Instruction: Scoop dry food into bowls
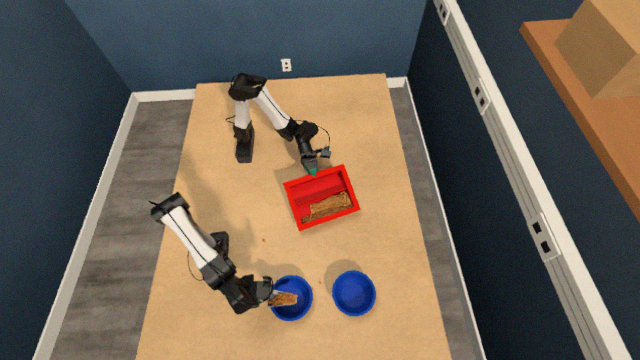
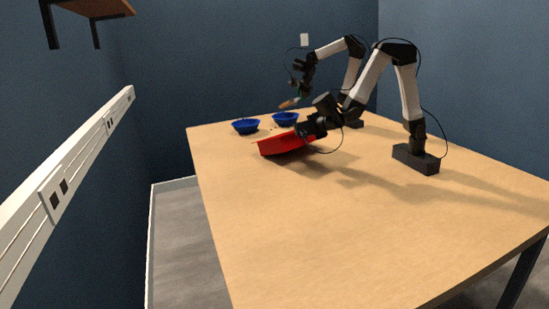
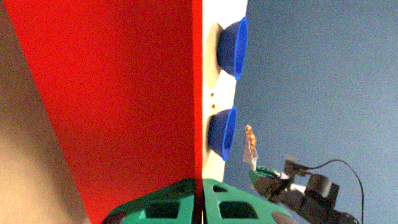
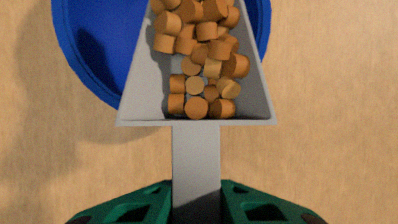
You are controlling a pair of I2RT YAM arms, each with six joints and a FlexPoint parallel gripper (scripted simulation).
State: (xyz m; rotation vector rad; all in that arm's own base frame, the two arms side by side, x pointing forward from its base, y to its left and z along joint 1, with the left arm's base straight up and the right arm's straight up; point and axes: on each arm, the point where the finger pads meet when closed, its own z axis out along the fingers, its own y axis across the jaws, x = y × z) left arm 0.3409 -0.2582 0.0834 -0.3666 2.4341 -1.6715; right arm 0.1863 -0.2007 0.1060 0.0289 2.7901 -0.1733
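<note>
My left hand is 80 mm to the left of the red box, 50 mm above it and 40 mm short of it. The rest, counted from my left hand: grey scoop: 510 mm to the right, 100 mm behind, 10 mm below.
</note>
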